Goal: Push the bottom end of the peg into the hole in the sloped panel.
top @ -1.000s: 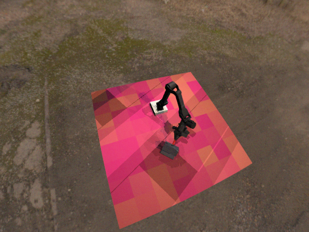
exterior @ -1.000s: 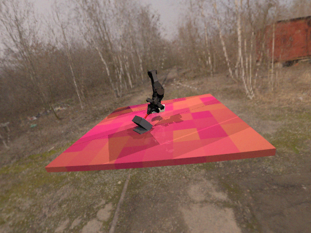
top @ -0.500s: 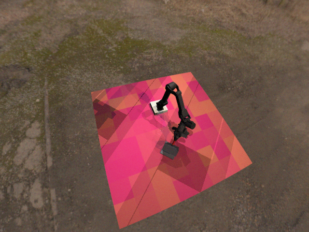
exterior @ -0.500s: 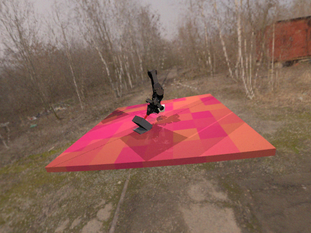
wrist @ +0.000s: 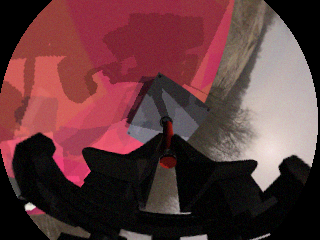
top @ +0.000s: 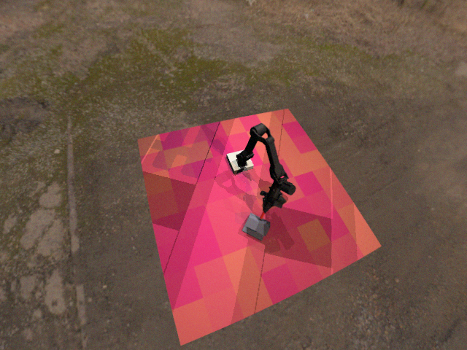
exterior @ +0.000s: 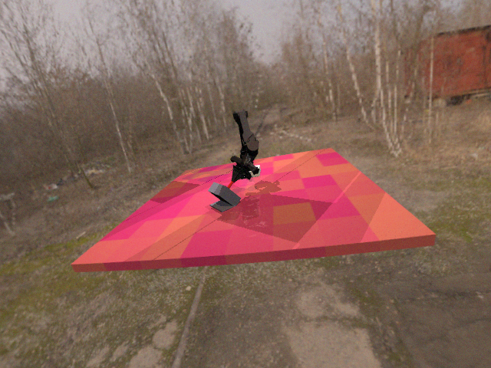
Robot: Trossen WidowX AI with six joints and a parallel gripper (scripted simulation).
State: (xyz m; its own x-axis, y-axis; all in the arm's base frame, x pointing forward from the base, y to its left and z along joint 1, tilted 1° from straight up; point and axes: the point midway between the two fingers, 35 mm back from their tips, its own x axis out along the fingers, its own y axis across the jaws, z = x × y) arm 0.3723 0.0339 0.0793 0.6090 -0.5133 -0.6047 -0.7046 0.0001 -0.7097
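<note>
Now: gripper tip 5 cm short of the grey sloped panel, 4 cm to the left of it and 5 cm above it. From my gripper tip the other things lie so: red peg: 1 cm behind, 1 cm to the left, 1 cm above.
</note>
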